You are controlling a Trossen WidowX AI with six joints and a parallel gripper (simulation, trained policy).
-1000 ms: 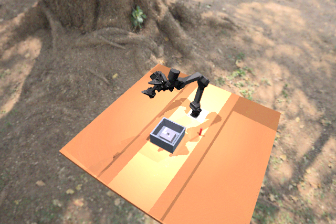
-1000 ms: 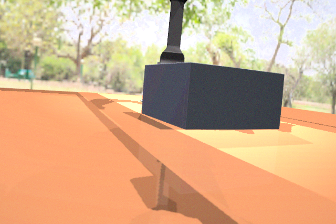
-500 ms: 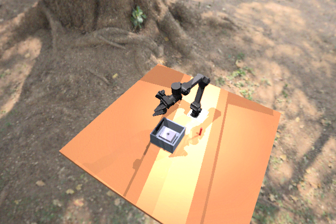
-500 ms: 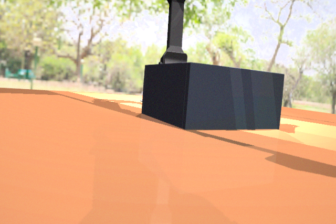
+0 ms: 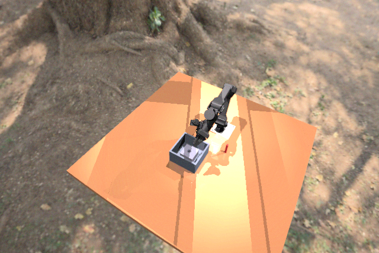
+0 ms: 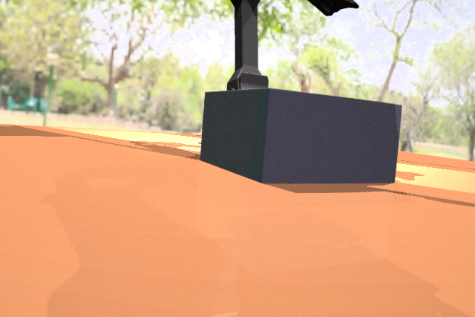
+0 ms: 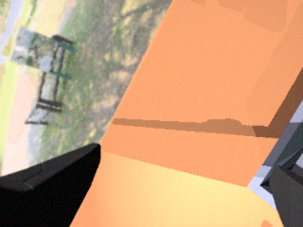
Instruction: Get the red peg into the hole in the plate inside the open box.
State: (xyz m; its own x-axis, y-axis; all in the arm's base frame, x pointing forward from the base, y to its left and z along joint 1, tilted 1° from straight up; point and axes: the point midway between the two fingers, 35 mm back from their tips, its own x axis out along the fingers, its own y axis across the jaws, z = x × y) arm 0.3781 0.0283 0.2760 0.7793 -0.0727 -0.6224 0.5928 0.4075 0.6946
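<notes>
The red peg is 25 cm behind my gripper tip, 21 cm below it and 11 cm to the left of it. Also, from my gripper tip: plate (21 cm below, 7 cm to the right, 7 cm behind); grey box (23 cm below, 7 cm to the right, 7 cm behind).
</notes>
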